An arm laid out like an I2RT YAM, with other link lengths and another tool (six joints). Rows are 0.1 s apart.
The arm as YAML. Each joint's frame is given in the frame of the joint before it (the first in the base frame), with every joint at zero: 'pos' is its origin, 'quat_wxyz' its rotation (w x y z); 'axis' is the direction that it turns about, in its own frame. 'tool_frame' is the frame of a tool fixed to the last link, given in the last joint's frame.
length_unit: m
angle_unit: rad
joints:
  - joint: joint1
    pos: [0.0, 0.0, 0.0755]
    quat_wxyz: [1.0, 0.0, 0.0, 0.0]
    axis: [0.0, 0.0, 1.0]
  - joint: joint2
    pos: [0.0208, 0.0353, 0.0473]
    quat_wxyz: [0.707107, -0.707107, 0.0, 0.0]
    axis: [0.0, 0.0, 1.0]
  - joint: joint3
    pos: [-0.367, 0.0, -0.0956]
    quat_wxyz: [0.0, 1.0, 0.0, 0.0]
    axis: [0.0, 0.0, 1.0]
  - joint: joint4
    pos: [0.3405, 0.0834, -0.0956]
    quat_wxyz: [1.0, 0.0, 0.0, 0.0]
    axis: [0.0, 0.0, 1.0]
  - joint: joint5
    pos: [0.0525, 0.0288, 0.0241]
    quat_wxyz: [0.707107, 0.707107, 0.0, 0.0]
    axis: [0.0, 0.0, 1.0]
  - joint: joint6
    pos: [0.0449, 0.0, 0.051]
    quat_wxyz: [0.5, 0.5, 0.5, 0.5]
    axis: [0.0, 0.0, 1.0]
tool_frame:
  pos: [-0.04, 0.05, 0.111]
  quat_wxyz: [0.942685, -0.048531, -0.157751, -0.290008]
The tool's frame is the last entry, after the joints.
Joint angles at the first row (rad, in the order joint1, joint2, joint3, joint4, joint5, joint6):
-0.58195 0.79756 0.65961 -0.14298 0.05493 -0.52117
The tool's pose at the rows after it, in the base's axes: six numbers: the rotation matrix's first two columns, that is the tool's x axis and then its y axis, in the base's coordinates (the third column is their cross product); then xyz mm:
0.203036, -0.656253, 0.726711, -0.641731, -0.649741, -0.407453, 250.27, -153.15, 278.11
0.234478, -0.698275, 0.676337, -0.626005, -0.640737, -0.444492, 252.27, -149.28, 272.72
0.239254, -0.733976, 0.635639, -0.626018, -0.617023, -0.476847, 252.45, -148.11, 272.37
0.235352, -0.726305, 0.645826, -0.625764, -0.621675, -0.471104, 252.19, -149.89, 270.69
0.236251, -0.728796, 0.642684, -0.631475, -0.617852, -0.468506, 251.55, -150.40, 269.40
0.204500, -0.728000, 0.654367, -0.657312, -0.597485, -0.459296, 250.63, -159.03, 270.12
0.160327, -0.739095, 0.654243, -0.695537, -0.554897, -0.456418, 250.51, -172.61, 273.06
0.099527, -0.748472, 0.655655, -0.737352, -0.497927, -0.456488, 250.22, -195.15, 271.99
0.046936, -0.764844, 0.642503, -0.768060, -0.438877, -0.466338, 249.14, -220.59, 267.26
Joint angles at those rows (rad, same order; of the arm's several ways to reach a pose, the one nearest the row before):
-0.59539 0.81255 0.65963 -0.13782 0.04797 -0.52030
-0.62794 0.83681 0.67487 -0.18000 -0.02980 -0.49319
-0.65223 0.85416 0.69363 -0.21632 -0.07009 -0.46335
-0.65444 0.85058 0.68342 -0.19964 -0.06711 -0.47084
-0.65457 0.85288 0.68357 -0.20393 -0.06238 -0.47124
-0.65895 0.85979 0.68370 -0.18685 -0.02197 -0.46867
-0.67372 0.88640 0.70202 -0.18098 0.02451 -0.45397
-0.71393 0.92922 0.71328 -0.14794 0.06234 -0.43999
-0.77717 0.98577 0.72699 -0.11639 0.06126 -0.42497

